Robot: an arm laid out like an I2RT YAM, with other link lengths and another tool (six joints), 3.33 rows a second.
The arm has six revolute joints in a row. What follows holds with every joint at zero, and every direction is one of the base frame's.
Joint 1 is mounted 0.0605 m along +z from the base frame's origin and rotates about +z.
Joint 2 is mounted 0.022 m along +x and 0.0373 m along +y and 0.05 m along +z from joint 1 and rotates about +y.
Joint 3 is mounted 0.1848 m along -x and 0.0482 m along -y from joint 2 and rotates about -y.
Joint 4 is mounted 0.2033 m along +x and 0.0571 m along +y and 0.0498 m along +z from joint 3 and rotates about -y.
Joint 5 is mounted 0.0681 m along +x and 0.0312 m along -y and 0.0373 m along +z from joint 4 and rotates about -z.
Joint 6 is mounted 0.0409 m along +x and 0.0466 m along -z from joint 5 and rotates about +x.
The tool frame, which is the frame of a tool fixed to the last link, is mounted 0.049 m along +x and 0.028 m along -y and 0.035 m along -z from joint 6; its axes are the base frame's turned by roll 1.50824, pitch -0.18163 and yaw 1.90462 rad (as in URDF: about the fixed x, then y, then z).
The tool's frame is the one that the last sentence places.
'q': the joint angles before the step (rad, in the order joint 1, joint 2, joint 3, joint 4, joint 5, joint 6). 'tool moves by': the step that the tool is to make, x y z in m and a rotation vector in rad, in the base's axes. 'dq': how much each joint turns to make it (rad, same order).
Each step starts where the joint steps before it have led.
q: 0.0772 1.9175 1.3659 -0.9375 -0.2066 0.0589
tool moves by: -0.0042 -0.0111 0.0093 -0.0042 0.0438 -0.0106
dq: -0.0394 -0.0002 0.0380 -0.0882 0.0000 -0.0294
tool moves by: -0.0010 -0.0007 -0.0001 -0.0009 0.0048 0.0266
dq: 0.0010 0.0001 -0.0016 -0.0085 0.0000 -0.0262
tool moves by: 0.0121 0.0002 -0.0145 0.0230 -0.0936 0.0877
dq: 0.0012 0.0030 -0.0524 0.1310 -0.0244 -0.0872
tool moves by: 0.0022 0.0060 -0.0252 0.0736 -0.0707 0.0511
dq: -0.0002 0.0009 -0.1191 0.1821 -0.0767 -0.0434
